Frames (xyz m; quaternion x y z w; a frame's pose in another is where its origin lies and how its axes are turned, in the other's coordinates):
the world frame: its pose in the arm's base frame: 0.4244 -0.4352 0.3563 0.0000 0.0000 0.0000 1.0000
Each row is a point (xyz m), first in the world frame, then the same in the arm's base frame.
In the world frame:
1: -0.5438 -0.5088 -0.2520
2: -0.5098 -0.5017 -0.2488
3: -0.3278 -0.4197 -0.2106
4: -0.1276 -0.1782 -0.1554
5: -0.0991 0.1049 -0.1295
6: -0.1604 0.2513 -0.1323
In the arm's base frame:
1: -0.1194 -0.9440 0.1043
2: -0.0854 -0.9369 0.1075
3: 0.0966 -0.8549 0.1457
4: 0.2968 -0.6134 0.2009
5: 0.3253 -0.3303 0.2268
6: 0.2640 -0.1839 0.2240

